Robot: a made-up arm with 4 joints.
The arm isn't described. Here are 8 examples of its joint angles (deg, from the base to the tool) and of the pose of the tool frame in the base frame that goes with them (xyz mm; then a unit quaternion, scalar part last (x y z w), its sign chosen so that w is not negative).
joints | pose
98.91 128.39 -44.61 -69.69 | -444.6 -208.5 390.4 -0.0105 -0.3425 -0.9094 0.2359
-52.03 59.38 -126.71 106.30 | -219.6 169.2 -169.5 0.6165 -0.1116 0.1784 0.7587
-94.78 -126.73 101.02 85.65 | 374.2 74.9 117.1 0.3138 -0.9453 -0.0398 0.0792
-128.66 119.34 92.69 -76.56 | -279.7 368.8 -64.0 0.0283 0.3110 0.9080 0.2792
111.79 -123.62 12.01 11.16 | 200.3 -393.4 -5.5 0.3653 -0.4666 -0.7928 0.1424
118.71 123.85 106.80 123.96 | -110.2 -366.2 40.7 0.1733 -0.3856 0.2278 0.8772
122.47 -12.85 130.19 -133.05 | -57.8 311.9 487.2 -0.6013 -0.4088 -0.1920 0.6591
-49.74 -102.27 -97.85 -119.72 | 504.1 378.4 -6.1 -0.9117 -0.0232 -0.2870 0.2932
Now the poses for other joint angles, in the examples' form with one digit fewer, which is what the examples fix.
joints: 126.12 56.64 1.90 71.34
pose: -91 150 326 0.877 -0.051 -0.117 0.463
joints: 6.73 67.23 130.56 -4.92
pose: -400 -11 345 -0.449 0.291 -0.762 0.365
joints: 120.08 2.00 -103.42 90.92
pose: 63 14 565 -0.667 0.685 0.106 0.272
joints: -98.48 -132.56 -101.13 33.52
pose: 260 194 -344 0.442 0.032 -0.805 0.395
